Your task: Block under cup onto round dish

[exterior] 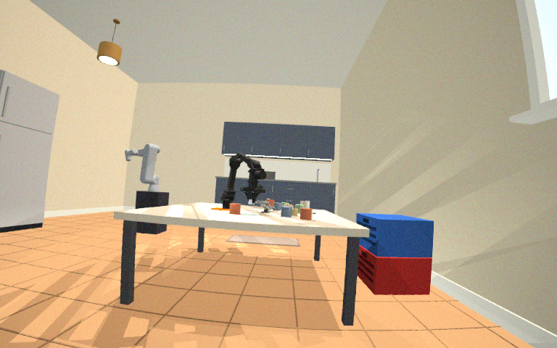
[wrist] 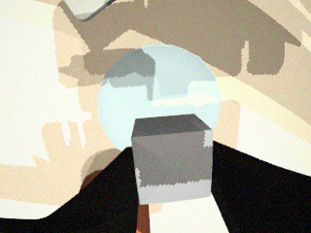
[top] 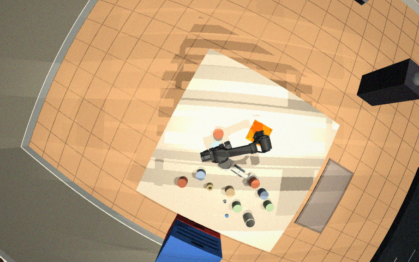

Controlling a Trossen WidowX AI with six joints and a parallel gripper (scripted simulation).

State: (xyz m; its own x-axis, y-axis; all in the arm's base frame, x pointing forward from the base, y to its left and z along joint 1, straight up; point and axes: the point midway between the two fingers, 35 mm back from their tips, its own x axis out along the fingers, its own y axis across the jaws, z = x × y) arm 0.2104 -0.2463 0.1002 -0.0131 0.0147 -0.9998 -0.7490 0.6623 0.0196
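The pale blue round dish is 7 cm below my gripper tip. The rest, counted from my gripper tip: balance 22 cm to the left, 9 cm ahead, 5 cm below.
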